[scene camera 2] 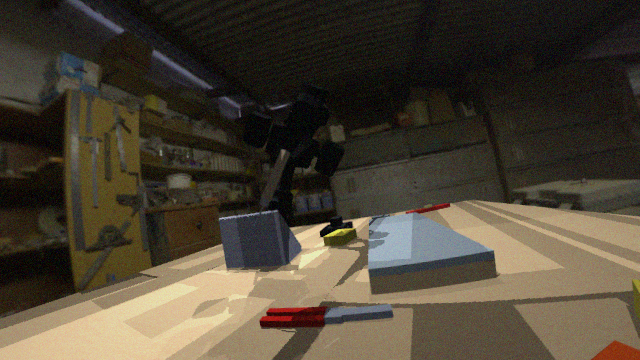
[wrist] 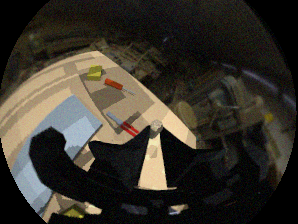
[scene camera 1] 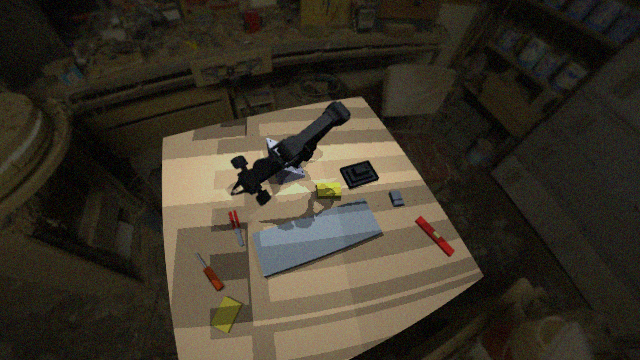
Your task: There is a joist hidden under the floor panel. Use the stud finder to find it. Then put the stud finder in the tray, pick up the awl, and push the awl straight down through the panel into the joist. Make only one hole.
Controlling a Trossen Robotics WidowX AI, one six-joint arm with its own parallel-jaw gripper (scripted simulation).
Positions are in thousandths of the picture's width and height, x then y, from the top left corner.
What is my gripper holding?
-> An awl.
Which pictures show my gripper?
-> Scene camera 2, the wrist view and scene camera 1: all of them.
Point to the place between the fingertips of my gripper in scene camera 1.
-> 366, 535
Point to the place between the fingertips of my gripper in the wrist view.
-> At 522, 574
